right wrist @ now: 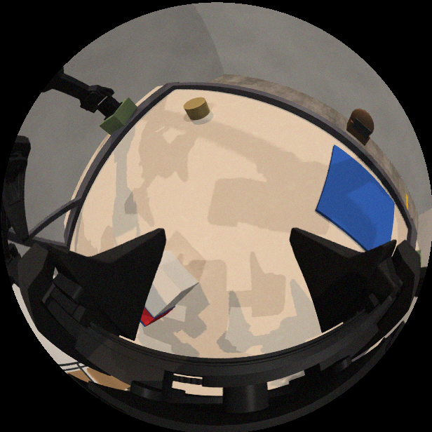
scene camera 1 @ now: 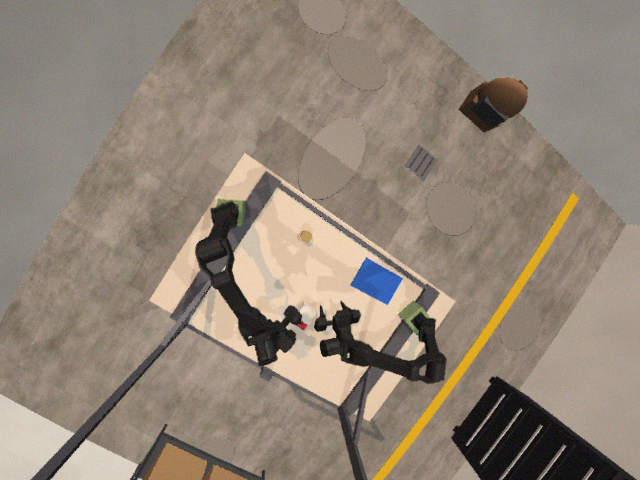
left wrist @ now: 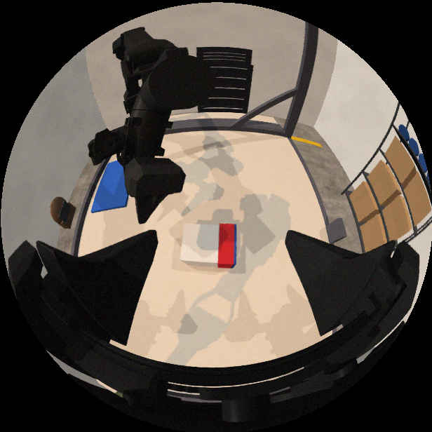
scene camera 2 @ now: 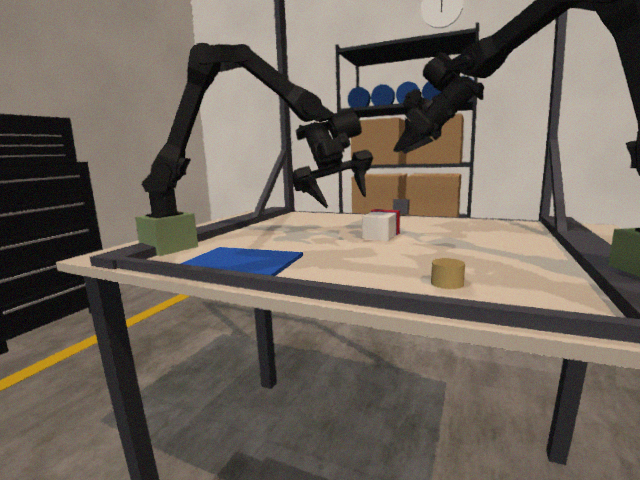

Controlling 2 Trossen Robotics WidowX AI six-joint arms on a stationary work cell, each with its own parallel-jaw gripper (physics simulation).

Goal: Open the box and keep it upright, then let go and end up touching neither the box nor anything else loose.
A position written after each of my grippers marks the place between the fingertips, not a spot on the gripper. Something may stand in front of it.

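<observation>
I can see my left gripper (scene camera 2: 399, 151), (right wrist: 30, 275), (scene camera 1: 294, 332), (left wrist: 223, 237), and there is my right gripper (scene camera 2: 346, 201). A blue mat (scene camera 2: 267, 262), (right wrist: 351, 198), (scene camera 1: 374, 280), (left wrist: 111, 192) is in the scene too. I also see a white box (scene camera 2: 381, 226), (right wrist: 172, 281), (left wrist: 199, 246). Then there is a short brass cylinder (scene camera 2: 447, 273); the left wrist view does not show the short brass cylinder, hidden there by my left gripper.
</observation>
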